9 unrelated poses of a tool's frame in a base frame.
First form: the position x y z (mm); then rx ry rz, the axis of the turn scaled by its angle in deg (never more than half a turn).
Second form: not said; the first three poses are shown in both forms.
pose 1, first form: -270 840 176 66.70 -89.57 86.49
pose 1, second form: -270 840 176 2.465 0.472 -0.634 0.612
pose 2, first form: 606 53 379 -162.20 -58.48 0.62
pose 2, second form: 606 53 379 3.009 -0.941 -0.339 0.004
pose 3, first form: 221 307 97 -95.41 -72.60 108.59
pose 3, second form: 221 307 97 2.823 -0.590 -0.449 0.671
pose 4, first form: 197 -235 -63 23.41 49.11 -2.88
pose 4, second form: 197 -235 -63 0.951 0.430 0.901 -0.053
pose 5, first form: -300 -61 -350 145.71 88.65 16.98
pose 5, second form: -300 -61 -350 2.992 0.850 0.517 0.099
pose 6, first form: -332 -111 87 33.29 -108.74 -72.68
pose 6, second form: -332 -111 87 2.356 0.247 -0.806 -0.539
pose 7, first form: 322 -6 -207 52.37 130.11 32.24
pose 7, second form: 322 -6 -207 2.512 0.364 0.904 0.224
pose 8, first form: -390 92 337 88.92 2.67 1.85
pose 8, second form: -390 92 337 1.553 0.999 0.030 0.021
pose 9, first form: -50 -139 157 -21.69 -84.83 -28.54
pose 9, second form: -50 -139 157 1.607 -0.236 -0.921 -0.310
